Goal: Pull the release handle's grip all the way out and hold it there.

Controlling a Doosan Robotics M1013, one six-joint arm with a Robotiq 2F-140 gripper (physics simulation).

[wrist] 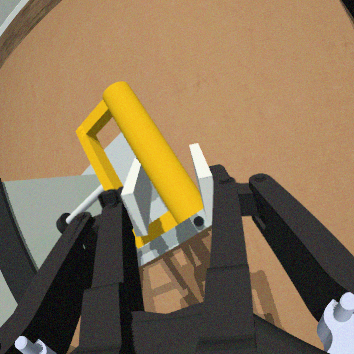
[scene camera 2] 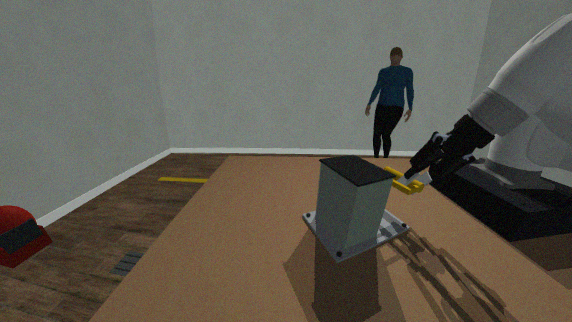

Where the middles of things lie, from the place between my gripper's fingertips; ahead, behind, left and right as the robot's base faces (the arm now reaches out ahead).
The grey base plate (scene camera 2: 390,226) lies 13 cm ahead of my hand, 6 cm to the left of it and 8 cm below it.
